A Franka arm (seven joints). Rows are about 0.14 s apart.
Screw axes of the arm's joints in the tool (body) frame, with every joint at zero. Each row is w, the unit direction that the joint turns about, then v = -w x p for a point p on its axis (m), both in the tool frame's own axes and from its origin. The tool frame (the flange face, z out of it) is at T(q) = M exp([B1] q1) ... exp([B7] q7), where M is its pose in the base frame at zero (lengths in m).
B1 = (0, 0, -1, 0, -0.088, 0)
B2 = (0, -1, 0, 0.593, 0, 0.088)
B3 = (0, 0, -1, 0, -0.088, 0)
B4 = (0, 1, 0, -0.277, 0, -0.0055)
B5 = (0, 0, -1, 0, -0.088, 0)
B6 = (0, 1, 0, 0.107, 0, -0.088)
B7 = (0, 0, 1, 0, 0, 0)
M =
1 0 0 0.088
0 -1 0 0
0 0 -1 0.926
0 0 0 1
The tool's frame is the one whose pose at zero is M.
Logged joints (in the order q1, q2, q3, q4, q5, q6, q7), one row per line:
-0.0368, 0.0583, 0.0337, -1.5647, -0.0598, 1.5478, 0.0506
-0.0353, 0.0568, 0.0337, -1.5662, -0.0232, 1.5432, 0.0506
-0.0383, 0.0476, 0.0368, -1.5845, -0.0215, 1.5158, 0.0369
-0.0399, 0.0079, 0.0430, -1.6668, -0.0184, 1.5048, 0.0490
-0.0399, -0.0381, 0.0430, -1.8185, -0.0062, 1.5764, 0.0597
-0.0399, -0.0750, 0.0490, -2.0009, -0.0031, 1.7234, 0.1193
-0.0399, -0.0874, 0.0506, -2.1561, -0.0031, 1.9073, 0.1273
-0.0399, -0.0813, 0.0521, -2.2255, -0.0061, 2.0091, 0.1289
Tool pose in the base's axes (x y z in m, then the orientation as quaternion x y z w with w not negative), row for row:
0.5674, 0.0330, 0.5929, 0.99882, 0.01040, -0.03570, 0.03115
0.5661, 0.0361, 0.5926, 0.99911, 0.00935, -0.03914, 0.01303
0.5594, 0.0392, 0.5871, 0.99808, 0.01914, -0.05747, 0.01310
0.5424, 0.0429, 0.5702, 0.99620, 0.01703, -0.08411, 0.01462
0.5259, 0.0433, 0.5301, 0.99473, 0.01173, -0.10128, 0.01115
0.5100, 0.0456, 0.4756, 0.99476, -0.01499, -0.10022, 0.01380
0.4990, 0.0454, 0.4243, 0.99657, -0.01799, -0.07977, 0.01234
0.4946, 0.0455, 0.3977, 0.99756, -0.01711, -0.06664, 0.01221
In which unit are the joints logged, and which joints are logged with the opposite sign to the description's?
The joints are logged in radians. Opposite sign: q1.
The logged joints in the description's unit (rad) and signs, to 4 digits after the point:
0.0368, 0.0583, 0.0337, -1.5647, -0.0598, 1.5478, 0.0506
0.0353, 0.0568, 0.0337, -1.5662, -0.0232, 1.5432, 0.0506
0.0383, 0.0476, 0.0368, -1.5845, -0.0215, 1.5158, 0.0369
0.0399, 0.0079, 0.0430, -1.6668, -0.0184, 1.5048, 0.0490
0.0399, -0.0381, 0.0430, -1.8185, -0.0062, 1.5764, 0.0597
0.0399, -0.0750, 0.0490, -2.0009, -0.0031, 1.7234, 0.1193
0.0399, -0.0874, 0.0506, -2.1561, -0.0031, 1.9073, 0.1273
0.0399, -0.0813, 0.0521, -2.2255, -0.0061, 2.0091, 0.1289

